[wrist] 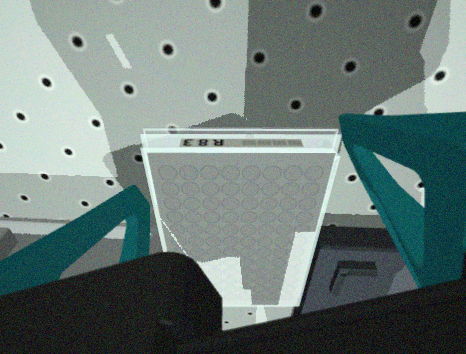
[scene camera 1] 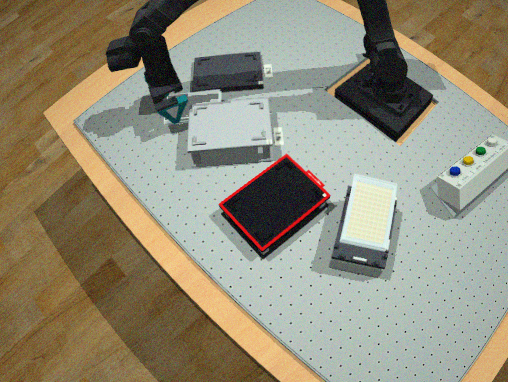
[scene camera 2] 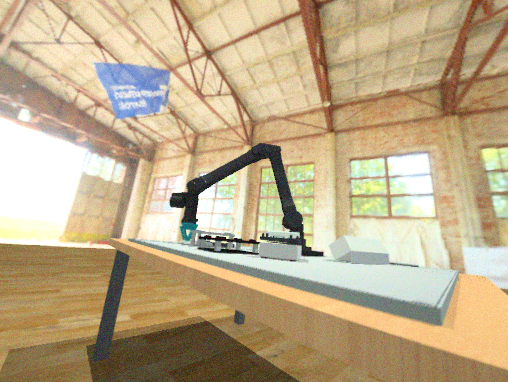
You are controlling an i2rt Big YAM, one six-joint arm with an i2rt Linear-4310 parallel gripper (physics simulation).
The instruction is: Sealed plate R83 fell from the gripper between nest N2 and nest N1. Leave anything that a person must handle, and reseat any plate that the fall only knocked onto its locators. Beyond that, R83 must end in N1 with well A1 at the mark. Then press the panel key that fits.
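Places are measured from the arm's base along level axes (x left, y back, z up), in metres.
Pixels of known places: gripper, fingertip midpoint: (wrist: 235, 164) (scene camera 1: 171, 109) (scene camera 2: 186, 241); arm's base at its link origin: (scene camera 1: 387, 95).
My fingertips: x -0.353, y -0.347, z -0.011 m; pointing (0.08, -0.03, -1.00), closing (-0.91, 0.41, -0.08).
For each thing: its top centre in the pictures, then the offset to it from my fingertips.
- Clear sealed plate R83 at its top centre: (wrist: 238, 250) (scene camera 1: 191, 103) dz +0.008, dx +0.034, dy +0.037 m
- dark nest at its top centre: (wrist: 389, 335) (scene camera 1: 226, 67) dz +0.012, dx +0.016, dy +0.166 m
- light grey nest at its top centre: (scene camera 1: 228, 120) (scene camera 2: 214, 231) dz +0.055, dx +0.163, dy +0.026 m
- key panel at its top centre: (scene camera 1: 484, 158) (scene camera 2: 359, 237) dz +0.073, dx +0.632, dy +0.302 m
- black nest with a red outline, top centre: (scene camera 1: 275, 198) (scene camera 2: 230, 237) dz +0.035, dx +0.337, dy -0.038 m
- plate with yellowish wells, top centre: (scene camera 1: 371, 208) (scene camera 2: 284, 230) dz +0.071, dx +0.492, dy +0.039 m
Clear sealed plate R83 (scene camera 1: 218, 94) (wrist: 240, 200) lies between the dark nest (scene camera 1: 227, 70) (wrist: 345, 252) and the light grey nest (scene camera 1: 230, 125). Its R83 label shows upside down in the wrist view. I cannot tell whether it is flat or tilted, and its far end is partly hidden by the gripper body. My gripper (scene camera 1: 174, 109) (scene camera 2: 188, 232) (wrist: 235, 164) is open and empty above the plate, with its teal fingers on either side of it in the wrist view. The tags beside the nests are too small to read. The key panel (scene camera 1: 470, 175) has blue, yellow, green and white keys.
A black nest with a red outline (scene camera 1: 275, 202) stands in front of the grey nest. Right of it a plate with yellowish wells (scene camera 1: 370, 212) sits on a dark-topped stand (scene camera 1: 357, 254). The arm's black base (scene camera 1: 350, 95) stands at the back right.
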